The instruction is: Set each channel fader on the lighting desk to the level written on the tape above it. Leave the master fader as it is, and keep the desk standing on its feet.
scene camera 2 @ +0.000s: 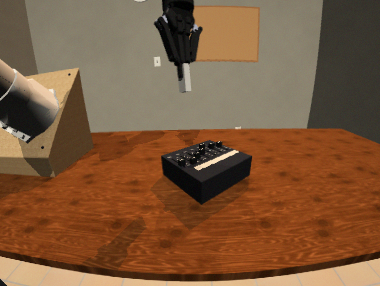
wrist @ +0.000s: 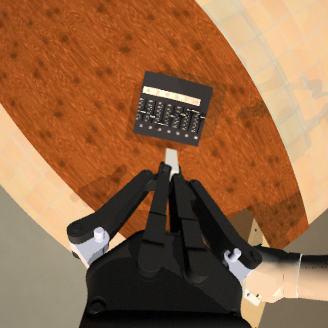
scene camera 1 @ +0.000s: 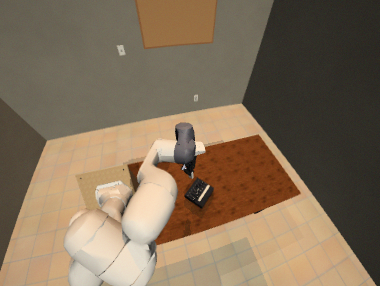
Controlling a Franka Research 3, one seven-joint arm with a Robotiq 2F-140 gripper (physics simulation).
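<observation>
The black lighting desk (scene camera 1: 192, 200) (scene camera 2: 182, 179) (wrist: 175, 83) stands upright on the table. Its pale tape strip (scene camera 1: 204, 193) (scene camera 2: 216, 160) (wrist: 171, 96) faintly reads 4, 2, 0, 5, 7, 10 from left in the wrist view. There, the first fader cap is near mid-slot, the second lower, the third near the bottom, the fourth near the middle, the fifth higher and the sixth near the top. The master fader (wrist: 201, 117) is at the far right, below the sixth; exact levels are too small to tell. My gripper (scene camera 1: 190, 175) (scene camera 2: 184, 91) (wrist: 168, 156) is shut and empty, above and apart from the desk.
The brown wooden table (scene camera 1: 250, 170) (scene camera 2: 310, 200) (wrist: 50, 60) extends around the desk. A light wooden block with a sloping side (scene camera 1: 87, 187) (scene camera 2: 72, 120) stands at the table's left end, with a pale arm part over it. A grey wall and a cork board (scene camera 1: 177, 22) (scene camera 2: 230, 35) are behind.
</observation>
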